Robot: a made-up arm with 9 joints.
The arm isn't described. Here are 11 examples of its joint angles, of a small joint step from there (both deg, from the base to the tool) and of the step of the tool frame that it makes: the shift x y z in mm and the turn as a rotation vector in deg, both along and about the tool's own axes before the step.
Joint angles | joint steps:
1: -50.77 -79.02 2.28 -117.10 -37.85 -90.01 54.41 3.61 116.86 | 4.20 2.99 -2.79 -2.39 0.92 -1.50 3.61 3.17 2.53
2: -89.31 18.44 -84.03 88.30 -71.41 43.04 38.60 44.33 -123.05 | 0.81 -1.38 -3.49 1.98 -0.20 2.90 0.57 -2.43 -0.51
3: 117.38 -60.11 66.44 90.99 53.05 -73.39 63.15 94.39 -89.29 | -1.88 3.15 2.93 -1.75 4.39 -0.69 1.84 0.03 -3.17
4: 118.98 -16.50 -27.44 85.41 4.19 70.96 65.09 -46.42 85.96 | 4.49 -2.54 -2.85 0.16 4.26 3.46 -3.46 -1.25 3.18
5: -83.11 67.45 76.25 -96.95 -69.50 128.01 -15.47 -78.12 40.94 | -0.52 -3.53 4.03 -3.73 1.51 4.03 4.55 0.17 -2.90
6: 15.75 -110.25 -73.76 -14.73 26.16 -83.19 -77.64 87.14 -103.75 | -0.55 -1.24 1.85 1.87 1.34 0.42 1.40 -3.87 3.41
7: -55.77 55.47 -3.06 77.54 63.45 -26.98 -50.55 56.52 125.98 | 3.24 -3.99 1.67 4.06 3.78 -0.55 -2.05 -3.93 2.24
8: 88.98 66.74 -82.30 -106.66 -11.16 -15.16 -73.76 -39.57 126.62 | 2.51 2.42 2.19 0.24 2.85 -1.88 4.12 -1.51 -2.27
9: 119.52 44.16 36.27 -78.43 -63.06 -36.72 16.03 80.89 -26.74 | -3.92 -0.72 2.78 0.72 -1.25 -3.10 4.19 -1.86 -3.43
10: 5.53 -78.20 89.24 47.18 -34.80 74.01 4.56 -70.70 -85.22 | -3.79 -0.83 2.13 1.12 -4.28 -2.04 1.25 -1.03 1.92
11: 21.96 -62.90 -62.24 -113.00 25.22 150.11 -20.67 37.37 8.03 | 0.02 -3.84 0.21 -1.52 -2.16 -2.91 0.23 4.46 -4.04
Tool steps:
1: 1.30 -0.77 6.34 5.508 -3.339 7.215
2: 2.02 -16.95 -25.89 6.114 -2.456 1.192
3: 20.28 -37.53 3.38 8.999 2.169 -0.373
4: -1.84 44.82 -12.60 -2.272 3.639 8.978
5: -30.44 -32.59 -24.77 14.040 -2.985 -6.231
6: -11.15 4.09 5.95 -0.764 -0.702 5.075
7: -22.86 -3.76 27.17 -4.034 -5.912 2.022
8: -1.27 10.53 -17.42 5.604 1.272 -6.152
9: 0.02 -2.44 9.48 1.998 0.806 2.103
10: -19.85 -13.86 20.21 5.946 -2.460 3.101
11: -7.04 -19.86 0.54 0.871 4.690 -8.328
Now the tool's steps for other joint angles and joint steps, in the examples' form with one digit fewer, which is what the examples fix.
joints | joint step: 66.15 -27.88 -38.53 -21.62 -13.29 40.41 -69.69 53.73 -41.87 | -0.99 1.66 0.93 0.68 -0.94 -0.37 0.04 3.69 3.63
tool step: -2.6 5.4 0.1 -3.49 1.36 -0.02
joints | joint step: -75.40 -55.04 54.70 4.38 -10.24 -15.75 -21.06 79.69 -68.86 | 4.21 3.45 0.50 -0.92 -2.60 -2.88 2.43 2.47 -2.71
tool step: 1.4 -7.2 -21.9 -0.21 -2.04 -0.24
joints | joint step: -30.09 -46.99 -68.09 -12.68 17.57 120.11 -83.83 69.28 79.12 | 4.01 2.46 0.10 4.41 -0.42 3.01 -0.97 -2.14 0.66
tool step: -18.2 4.4 13.1 -9.11 3.30 -3.47
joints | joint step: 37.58 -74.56 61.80 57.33 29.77 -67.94 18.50 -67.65 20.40 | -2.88 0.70 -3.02 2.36 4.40 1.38 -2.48 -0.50 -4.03
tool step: 5.0 -1.8 4.4 -0.90 0.39 -1.64
